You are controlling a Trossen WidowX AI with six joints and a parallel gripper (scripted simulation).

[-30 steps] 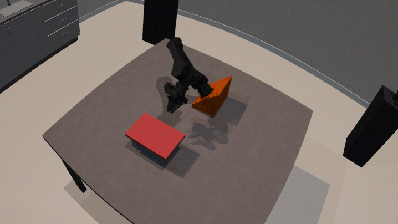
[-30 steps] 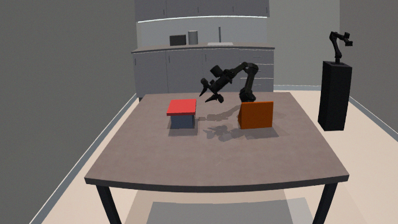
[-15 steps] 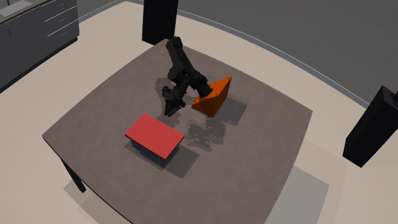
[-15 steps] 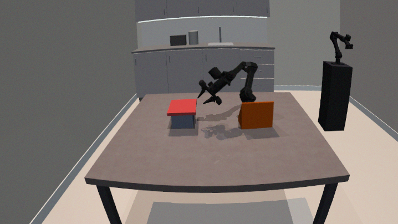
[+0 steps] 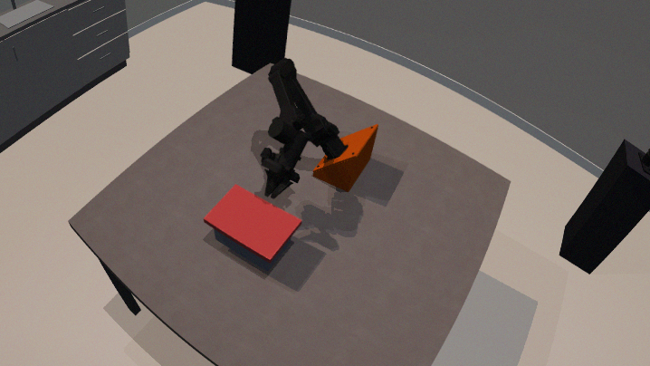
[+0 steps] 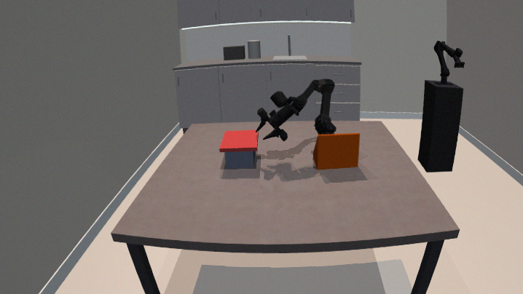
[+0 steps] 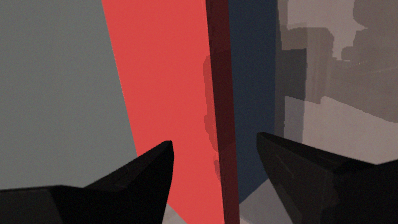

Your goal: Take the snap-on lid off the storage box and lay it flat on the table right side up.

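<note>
My gripper tip is 9 cm short of the red lid, 2 cm above it and 1 cm to the right of it. Round my gripper tip: blue-grey storage box (9 cm ahead, 7 cm below, 1 cm to the left).
</note>
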